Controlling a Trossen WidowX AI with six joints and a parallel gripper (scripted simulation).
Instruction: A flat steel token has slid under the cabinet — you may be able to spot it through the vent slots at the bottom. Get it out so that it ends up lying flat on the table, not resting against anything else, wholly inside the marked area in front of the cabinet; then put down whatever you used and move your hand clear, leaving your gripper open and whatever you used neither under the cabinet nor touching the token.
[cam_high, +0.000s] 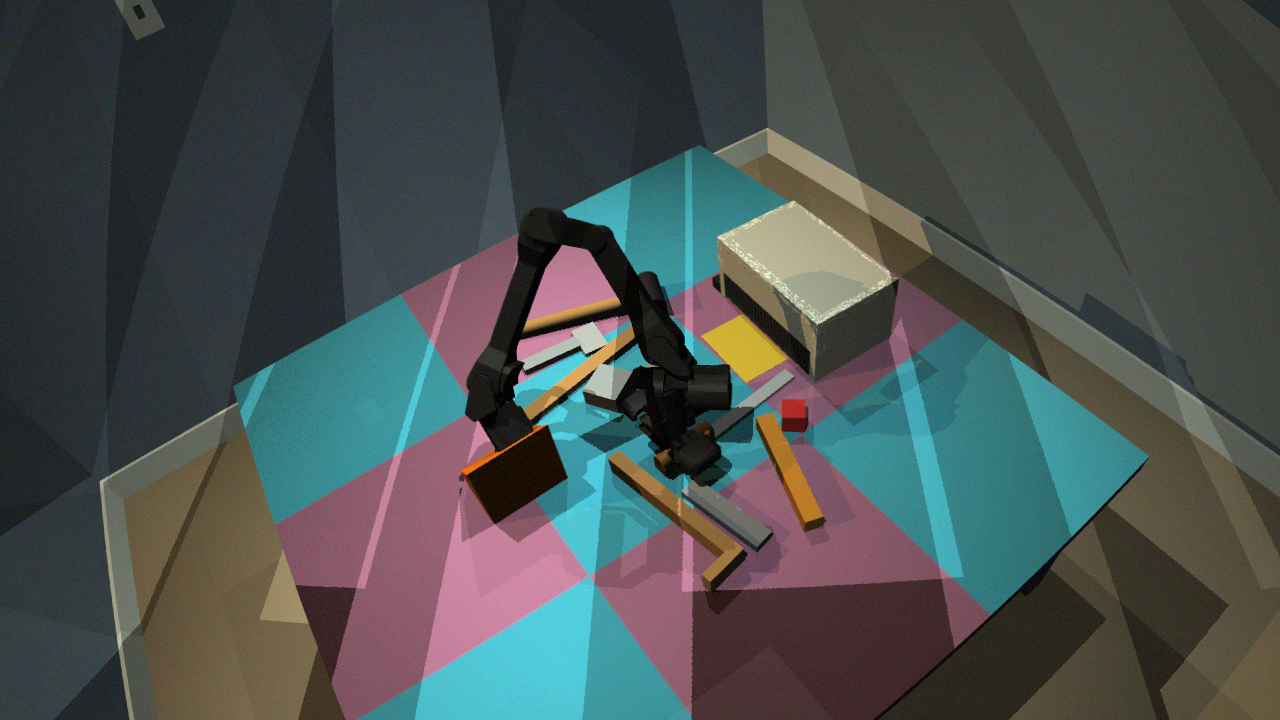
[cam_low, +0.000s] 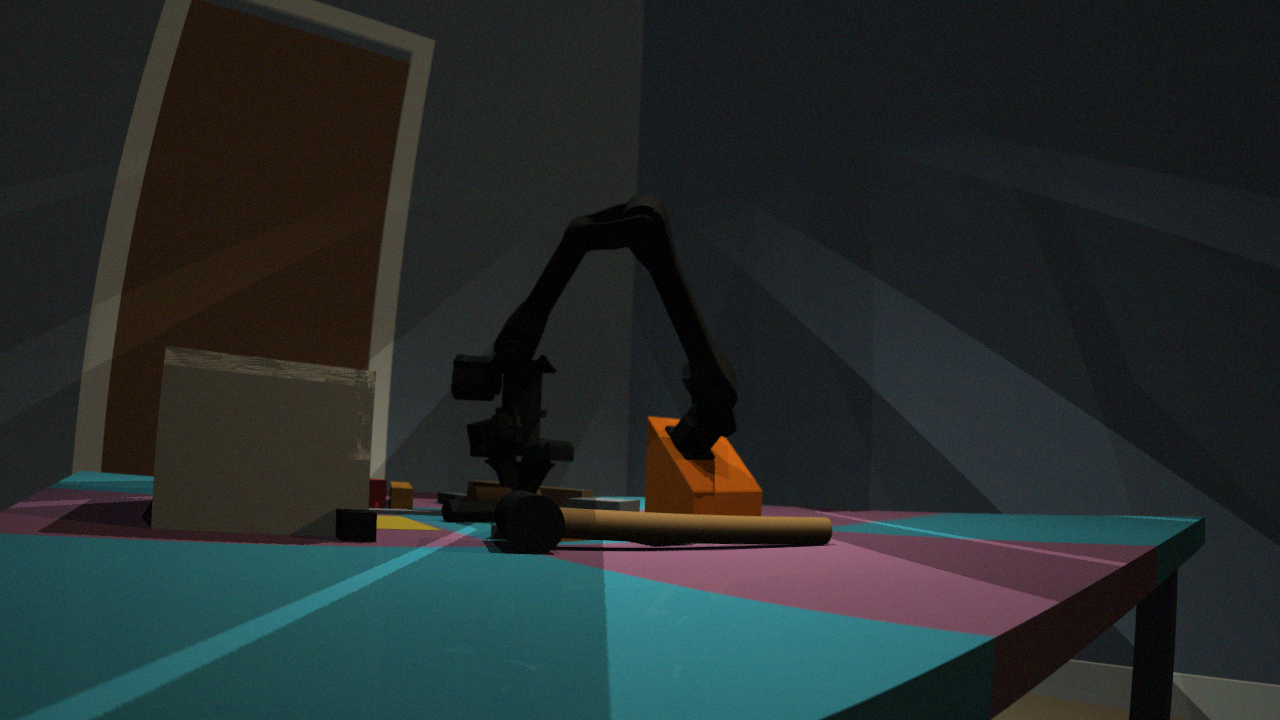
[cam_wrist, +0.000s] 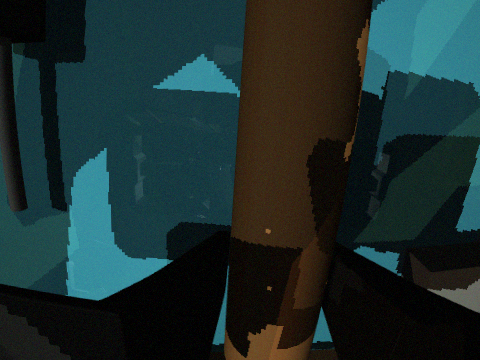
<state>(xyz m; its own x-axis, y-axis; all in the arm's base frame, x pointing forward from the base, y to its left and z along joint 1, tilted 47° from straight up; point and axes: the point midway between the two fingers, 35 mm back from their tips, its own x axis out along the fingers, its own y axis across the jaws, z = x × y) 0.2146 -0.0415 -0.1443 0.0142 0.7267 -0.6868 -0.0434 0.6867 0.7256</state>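
Now: gripper tip 13 cm short of the small grey cube and 7 cm to the right of it. Also, from my gripper tip: orange bar: 15 cm to the right, 12 cm ahead, 1 cm above; grey bar: 14 cm to the right, 1 cm behind; screwdriver: 10 cm to the left, 7 cm ahead.
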